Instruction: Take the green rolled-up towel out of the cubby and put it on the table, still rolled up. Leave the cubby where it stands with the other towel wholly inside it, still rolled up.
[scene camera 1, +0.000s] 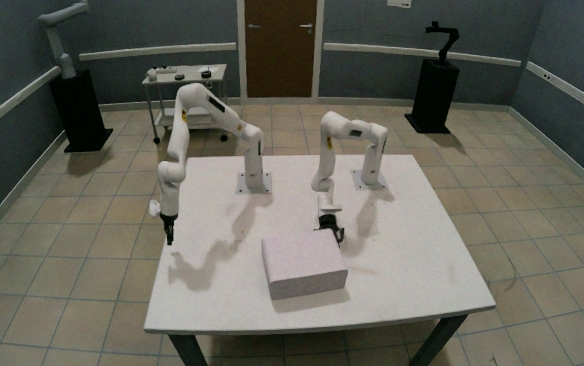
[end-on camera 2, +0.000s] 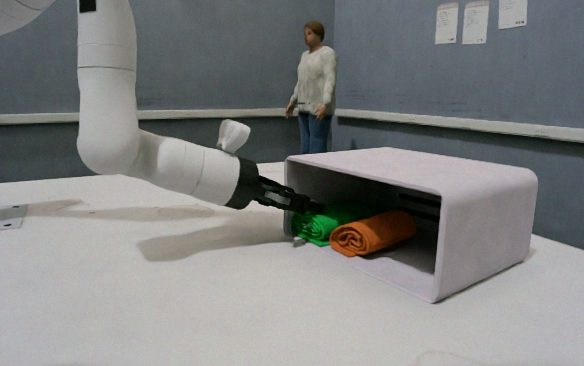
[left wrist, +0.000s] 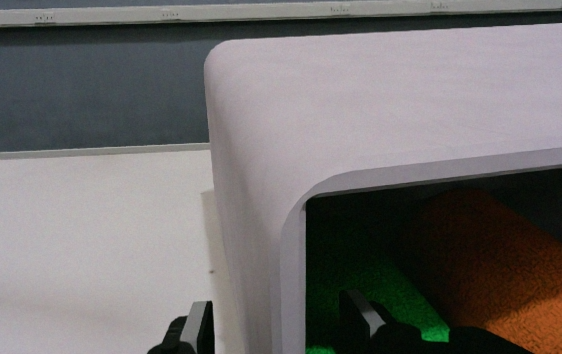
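Observation:
The cubby (scene camera 1: 305, 257) (end-on camera 2: 487, 225) (left wrist: 380, 100) is a pale pink box on the table, its opening facing the arm in the end-on view. The green rolled-up towel (end-on camera 2: 317, 227) (left wrist: 400, 295) lies inside near one side wall. The orange rolled-up towel (end-on camera 2: 375, 232) (left wrist: 480, 250) lies rolled beside it, inside. My left gripper (scene camera 1: 332, 239) (end-on camera 2: 311, 205) (left wrist: 277, 320) is open at the opening. In the left wrist view one finger shows outside the side wall and the other in front of the green towel. My right gripper (scene camera 1: 170, 242) hangs far from the cubby; its finger opening cannot be told.
The white table (scene camera 1: 400, 280) (end-on camera 2: 200, 300) (left wrist: 100, 225) bears both arm bases. The cubby's side wall shows between the left fingers in the left wrist view. A small grey thing (end-on camera 2: 299, 242) lies at the cubby's near corner. A cart (scene camera 1: 187, 73) stands behind the table.

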